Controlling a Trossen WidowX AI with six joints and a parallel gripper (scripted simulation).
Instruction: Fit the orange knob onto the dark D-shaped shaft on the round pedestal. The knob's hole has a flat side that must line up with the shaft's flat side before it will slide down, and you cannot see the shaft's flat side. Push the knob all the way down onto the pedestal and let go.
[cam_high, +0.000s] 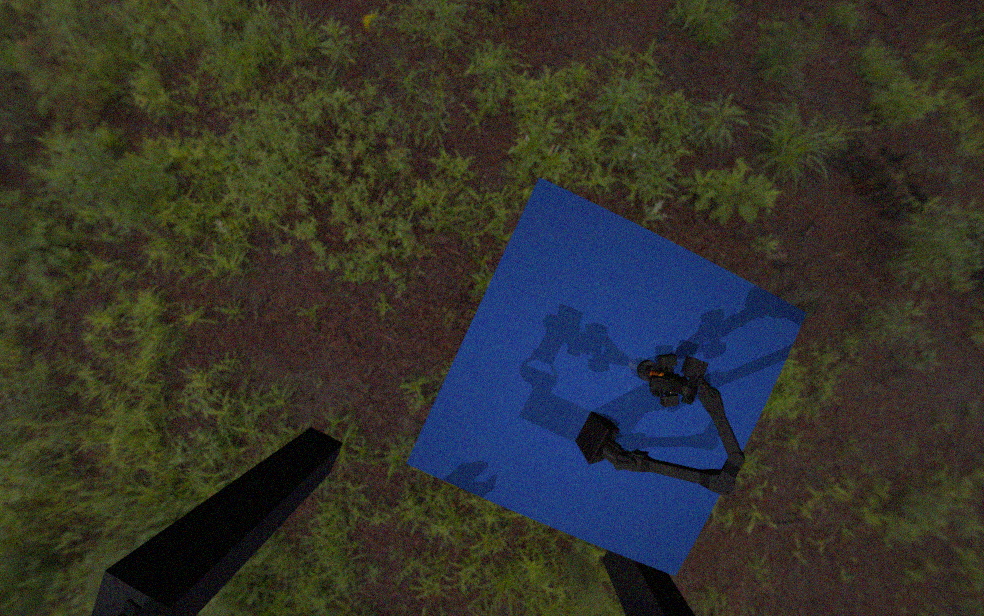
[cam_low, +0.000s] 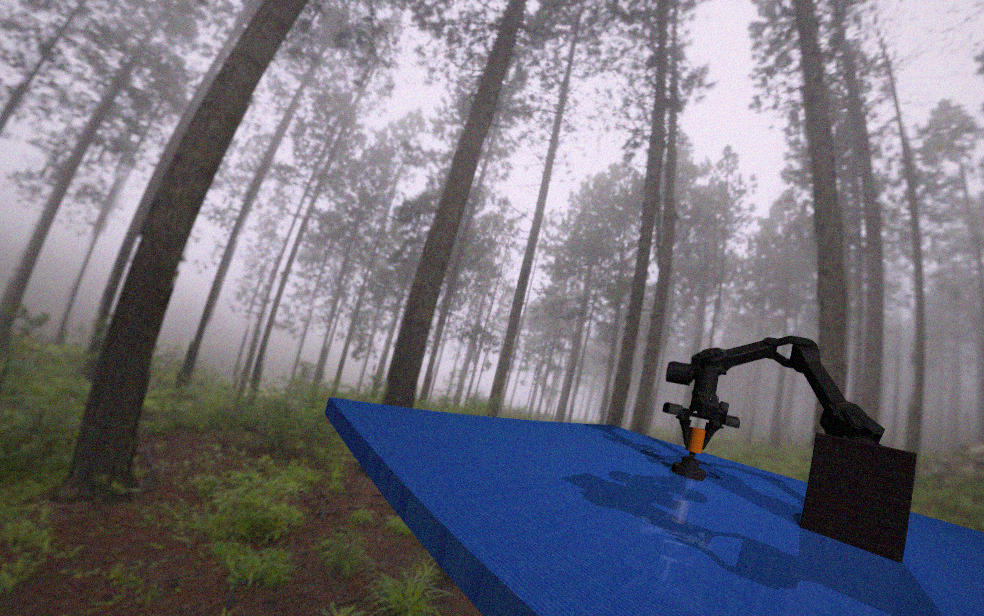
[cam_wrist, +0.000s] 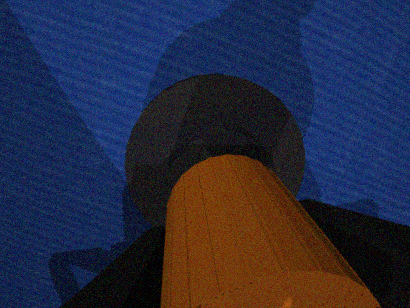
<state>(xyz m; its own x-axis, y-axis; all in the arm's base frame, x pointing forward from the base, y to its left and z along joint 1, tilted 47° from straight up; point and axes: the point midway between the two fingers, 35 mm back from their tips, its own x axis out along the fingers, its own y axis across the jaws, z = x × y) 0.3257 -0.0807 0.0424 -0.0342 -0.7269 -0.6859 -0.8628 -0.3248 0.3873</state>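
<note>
Right now the orange knob is 20 mm above my gripper tip. Round my gripper tip: dark round pedestal: 40 mm below.
</note>
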